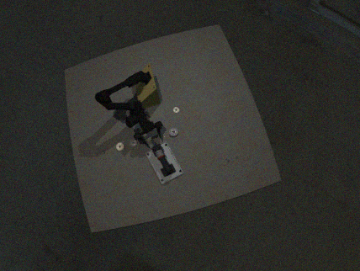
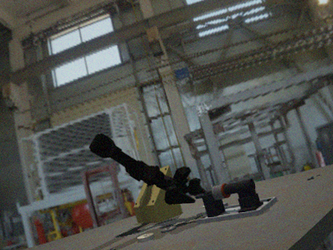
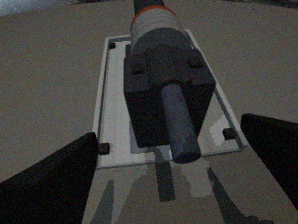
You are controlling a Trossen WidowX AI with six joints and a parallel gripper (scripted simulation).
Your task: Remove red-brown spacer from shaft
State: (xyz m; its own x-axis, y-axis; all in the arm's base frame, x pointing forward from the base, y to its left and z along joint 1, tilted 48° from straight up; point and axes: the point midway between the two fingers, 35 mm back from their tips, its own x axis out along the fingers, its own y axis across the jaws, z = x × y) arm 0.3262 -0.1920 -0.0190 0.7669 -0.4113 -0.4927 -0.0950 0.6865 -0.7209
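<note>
Right now the dark shaft is 5 cm ahead of my gripper tip and 1 cm above it. From my gripper tip the other things lie so: red-brown spacer (10 cm ahead, 1 cm to the left, 1 cm above); small dark bit (10 cm behind, 34 cm to the right, 7 cm below).
</note>
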